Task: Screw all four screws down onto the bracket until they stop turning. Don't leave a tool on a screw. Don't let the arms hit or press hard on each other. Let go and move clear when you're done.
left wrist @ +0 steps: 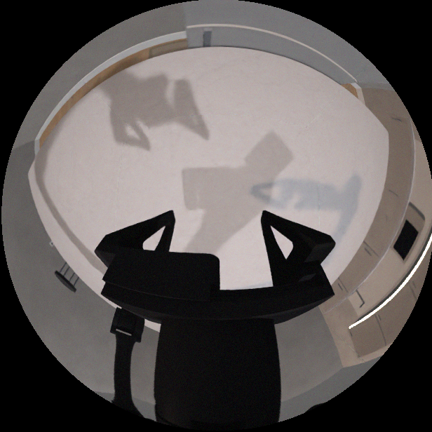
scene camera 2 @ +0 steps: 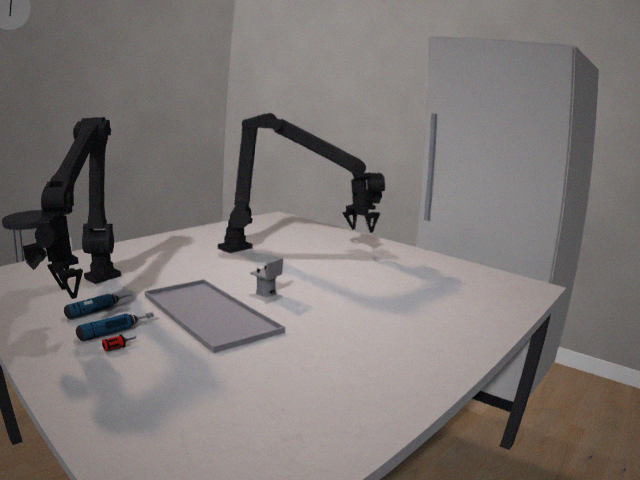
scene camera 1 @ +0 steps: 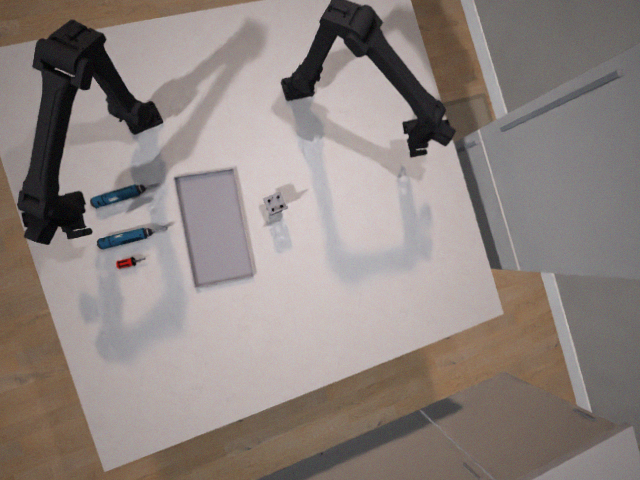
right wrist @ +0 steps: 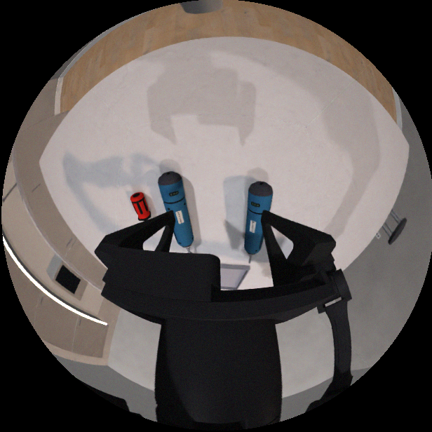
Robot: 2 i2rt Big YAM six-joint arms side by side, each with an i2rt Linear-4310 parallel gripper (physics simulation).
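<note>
The small grey bracket stands upright on the table; dark screw heads show on its top plate, but their depth cannot be told. Two blue power drivers lie flat at the left: the upper driver and the lower driver. A short red screwdriver lies beside them. My right gripper is open and empty, above the table near the drivers' handle ends. My left gripper is open and empty, high above the table's right side.
A shallow grey tray lies between the drivers and the bracket on the white table. The two arms stand far apart. A tall grey cabinet stands beyond the table's right edge.
</note>
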